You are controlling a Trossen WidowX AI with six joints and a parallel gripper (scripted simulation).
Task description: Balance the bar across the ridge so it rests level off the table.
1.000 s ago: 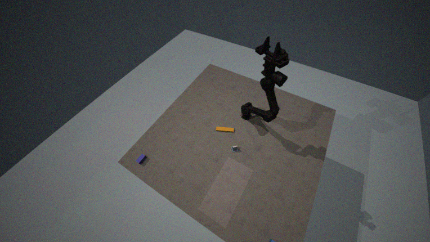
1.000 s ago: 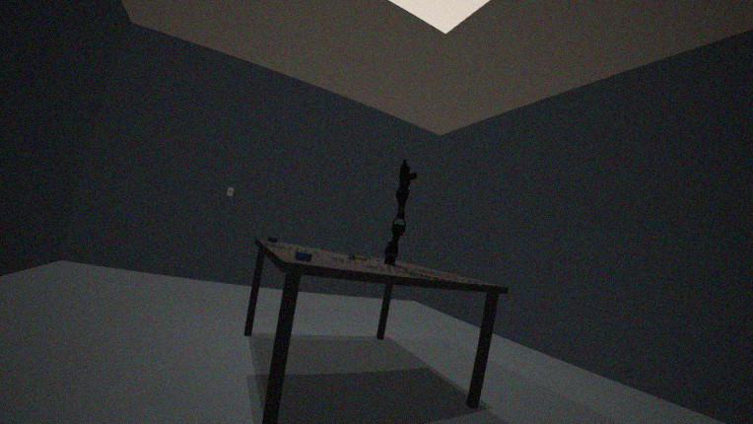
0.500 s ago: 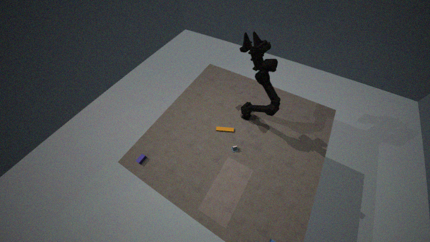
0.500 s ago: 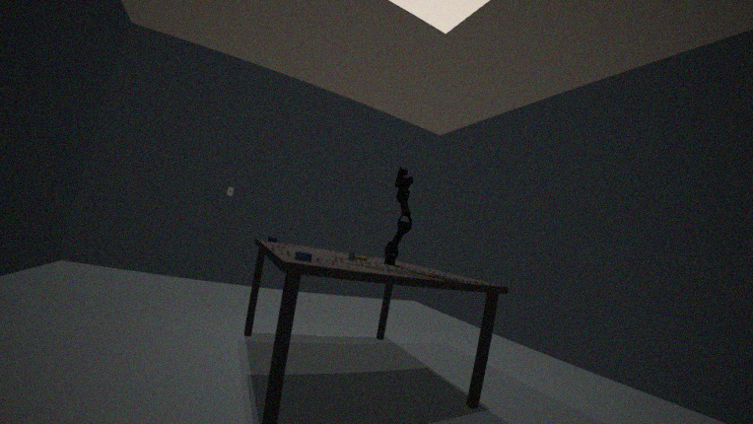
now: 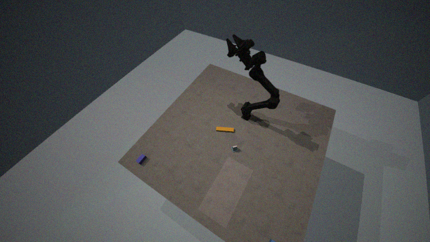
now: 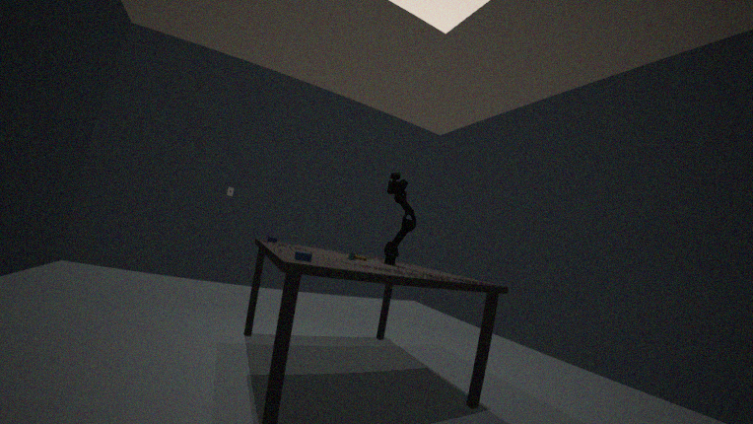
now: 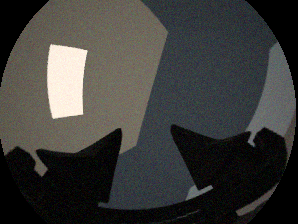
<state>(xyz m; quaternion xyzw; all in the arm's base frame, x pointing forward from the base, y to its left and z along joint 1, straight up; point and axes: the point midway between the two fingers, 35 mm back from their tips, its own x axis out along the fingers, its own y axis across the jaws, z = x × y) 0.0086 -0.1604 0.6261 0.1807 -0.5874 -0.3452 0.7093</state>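
The orange bar is 640 mm below my gripper tip, 200 mm ahead of it and 90 mm to the left of it. The rest, counted from my gripper tip: purple block 730 mm ahead, 630 mm below, 320 mm to the right.
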